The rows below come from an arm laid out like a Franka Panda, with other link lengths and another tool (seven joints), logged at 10 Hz.
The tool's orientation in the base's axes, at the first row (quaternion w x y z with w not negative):
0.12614, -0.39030, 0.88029, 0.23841
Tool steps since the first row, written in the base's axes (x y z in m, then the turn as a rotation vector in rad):
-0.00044, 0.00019, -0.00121, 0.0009, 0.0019, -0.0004
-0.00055, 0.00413, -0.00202, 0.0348, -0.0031, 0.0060
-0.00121, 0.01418, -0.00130, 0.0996, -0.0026, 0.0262
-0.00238, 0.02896, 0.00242, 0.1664, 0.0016, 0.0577
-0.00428, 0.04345, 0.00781, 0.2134, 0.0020, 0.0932
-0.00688, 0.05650, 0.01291, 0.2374, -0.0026, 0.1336
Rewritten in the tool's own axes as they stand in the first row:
0.00067, 0.00005, 0.00112, -0.0016, 0.0003, 0.0014
-0.00140, 0.00216, 0.00385, -0.0236, -0.0259, -0.0055
-0.00756, 0.00873, 0.00842, -0.0751, -0.0675, -0.0202
-0.01757, 0.01940, 0.01285, -0.1350, -0.1049, -0.0425
-0.02759, 0.03098, 0.01569, -0.1809, -0.1284, -0.0709
-0.03613, 0.04215, 0.01800, -0.2104, -0.1360, -0.1070

